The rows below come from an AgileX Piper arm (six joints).
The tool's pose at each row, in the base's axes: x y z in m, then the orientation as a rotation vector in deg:
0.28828, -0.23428, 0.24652, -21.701, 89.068, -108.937
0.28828, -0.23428, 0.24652, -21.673, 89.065, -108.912
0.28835, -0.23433, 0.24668, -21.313, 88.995, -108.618
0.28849, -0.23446, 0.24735, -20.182, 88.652, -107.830
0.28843, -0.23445, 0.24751, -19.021, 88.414, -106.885
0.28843, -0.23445, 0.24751, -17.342, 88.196, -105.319
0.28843, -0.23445, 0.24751, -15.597, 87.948, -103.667
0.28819, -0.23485, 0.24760, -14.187, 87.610, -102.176
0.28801, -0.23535, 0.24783, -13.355, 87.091, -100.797
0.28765, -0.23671, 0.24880, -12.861, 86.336, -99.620
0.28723, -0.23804, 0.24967, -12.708, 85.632, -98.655
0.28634, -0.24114, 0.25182, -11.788, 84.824, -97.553
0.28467, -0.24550, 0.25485, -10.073, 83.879, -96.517
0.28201, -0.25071, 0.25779, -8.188, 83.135, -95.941
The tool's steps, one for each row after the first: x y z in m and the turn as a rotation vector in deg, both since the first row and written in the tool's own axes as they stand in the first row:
0.00000, 0.00000, 0.00000, 0.000, 0.000, 0.033
-0.00005, -0.00013, 0.00012, 0.032, -0.003, 0.447
-0.00019, -0.00071, 0.00048, 0.257, -0.010, 1.684
-0.00018, -0.00088, 0.00047, 0.366, -0.010, 3.018
-0.00018, -0.00088, 0.00047, 0.367, -0.017, 5.053
-0.00018, -0.00088, 0.00047, 0.366, -0.024, 7.189
0.00024, -0.00100, 0.00066, 0.391, -0.158, 9.059
0.00066, -0.00123, 0.00100, 0.417, -0.629, 10.596
0.00163, -0.00213, 0.00207, 0.581, -1.311, 11.879
0.00264, -0.00296, 0.00306, 0.703, -2.050, 12.821
0.00492, -0.00499, 0.00546, 1.044, -2.494, 14.294
0.00843, -0.00797, 0.00859, 1.717, -2.541, 16.178
0.01324, -0.01108, 0.01176, 2.487, -2.159, 17.771

